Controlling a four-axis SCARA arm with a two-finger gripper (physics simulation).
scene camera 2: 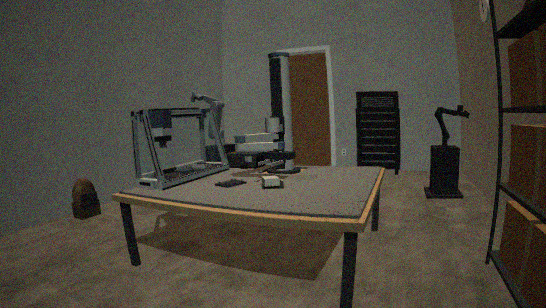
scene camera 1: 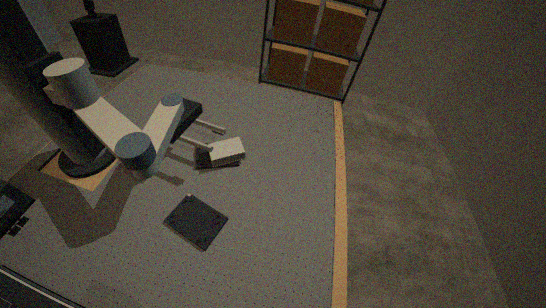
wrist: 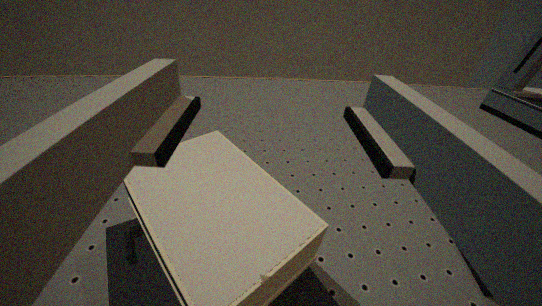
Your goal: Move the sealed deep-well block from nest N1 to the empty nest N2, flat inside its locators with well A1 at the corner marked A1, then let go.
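Places are measured from the arm's base along level axes (x ahead, y left, z up), in centimetres.
Where they show: gripper, fingertip midpoint: (scene camera 2: 265, 164) (scene camera 1: 218, 140) (wrist: 274, 89); arm's base at its link origin: (scene camera 2: 284, 171) (scene camera 1: 91, 153).
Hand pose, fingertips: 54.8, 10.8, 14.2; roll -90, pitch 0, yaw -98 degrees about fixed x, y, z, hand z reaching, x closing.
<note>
Each offset is from my fingertips to the top centre of the thing, as dx, dy, dz. "pt": to the spot under its first point. Level surfaces: height alone.
The sealed deep-well block @[+1.2, +3.3, -6.8] (scene camera 1: 227, 149) (scene camera 2: 271, 182) (wrist: 225, 215), pale with a flat top, is at dark nest N1 @[-2.7, +3.1, -11.1] (scene camera 1: 202, 159) (wrist: 121, 265). It looks turned a little relative to the nest; whether it lies flat in the locators I cannot tell. My gripper (scene camera 1: 216, 138) (wrist: 274, 89) is shut to a narrow gap and holds nothing. In the wrist view its left finger overlaps the block's far left corner; its right finger is off to the right. Contact is unclear. Dark nest N2 @[+0.4, -24.0, -10.7] (scene camera 1: 196, 221) (scene camera 2: 230, 183) is empty, with a small light spot at one corner. Well A1 cannot be made out.
The arm's column (scene camera 2: 280, 110) stands behind the nests on the table @[dz -14.2] (scene camera 1: 340, 210) (scene camera 2: 240, 213). A gantry frame machine @[pt +30.2, -63.4, +11.5] (scene camera 2: 150, 150) stands on the left of the table in scene camera 2. A shelf rack (scene camera 1: 265, 60) with boxes stands beyond the table's edge.
</note>
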